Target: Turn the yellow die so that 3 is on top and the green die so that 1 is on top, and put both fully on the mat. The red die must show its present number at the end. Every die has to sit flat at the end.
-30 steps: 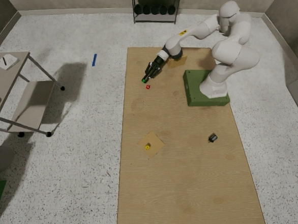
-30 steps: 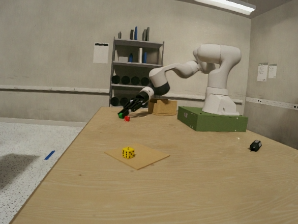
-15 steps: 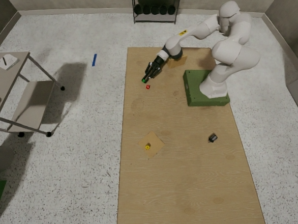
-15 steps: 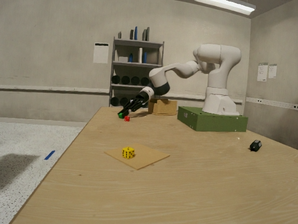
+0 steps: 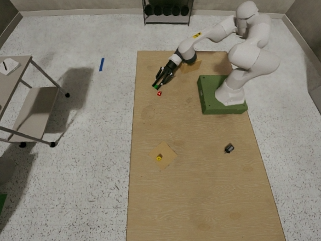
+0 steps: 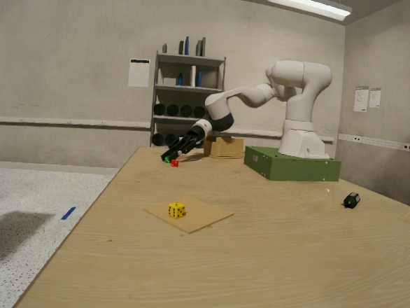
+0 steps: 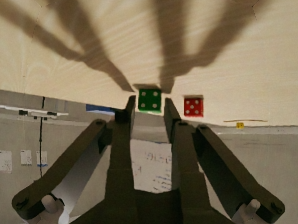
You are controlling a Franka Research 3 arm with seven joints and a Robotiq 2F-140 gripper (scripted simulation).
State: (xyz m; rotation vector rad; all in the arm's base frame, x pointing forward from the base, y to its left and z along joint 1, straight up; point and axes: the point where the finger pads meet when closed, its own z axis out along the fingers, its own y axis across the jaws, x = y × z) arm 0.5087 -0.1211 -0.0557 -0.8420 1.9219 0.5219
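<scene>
Right now the green die is 10 mm ahead of my hand, 10 mm to the left of it and 20 mm below it. Also, from my hand: wooden box: 280 mm behind, 250 mm to the right, 20 mm above; tan mat: 50 mm behind, 560 mm to the left, 30 mm below; red die: 20 mm behind, 70 mm to the left, 20 mm below.
</scene>
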